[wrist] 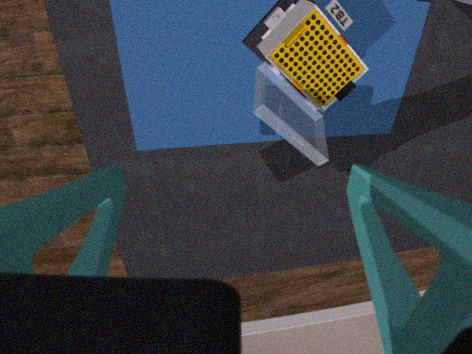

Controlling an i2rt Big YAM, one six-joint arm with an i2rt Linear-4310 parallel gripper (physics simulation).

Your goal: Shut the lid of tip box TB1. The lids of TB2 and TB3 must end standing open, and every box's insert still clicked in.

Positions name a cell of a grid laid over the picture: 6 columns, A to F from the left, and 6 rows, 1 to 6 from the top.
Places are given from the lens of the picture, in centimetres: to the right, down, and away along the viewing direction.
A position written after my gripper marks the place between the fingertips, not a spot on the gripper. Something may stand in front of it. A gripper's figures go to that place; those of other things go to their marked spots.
my gripper (C4): 0, 0, 13
yellow insert (D1): 10, -16, 40
clear lid (D2): 5, -9, 39
